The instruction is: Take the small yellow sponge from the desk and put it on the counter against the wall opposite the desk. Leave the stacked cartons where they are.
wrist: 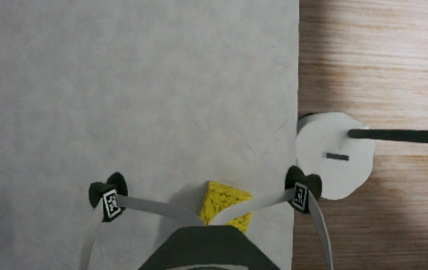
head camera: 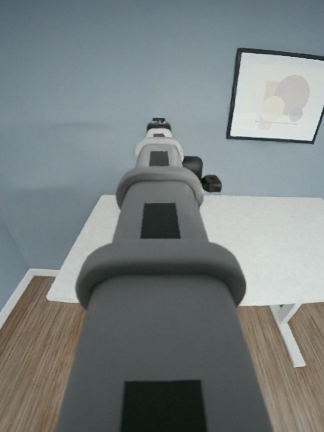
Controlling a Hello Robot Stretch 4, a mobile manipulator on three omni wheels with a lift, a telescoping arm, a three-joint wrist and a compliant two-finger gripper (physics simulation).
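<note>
The small yellow sponge lies on the white desk, low in the wrist view, near the desk's edge. My gripper is open, its two fingertips wide apart over the desk on either side of the sponge in the picture. One finger's strip and the gripper's body cover part of the sponge. The fingers do not touch it, as far as I can see. In the head view my extended arm reaches out over the desk, and the sponge does not show. The counter and the stacked cartons do not show in these views.
A blue-grey wall with a framed picture stands behind the desk. Wood floor lies beyond the desk's edge. A white round object with a dark bar shows beside that edge.
</note>
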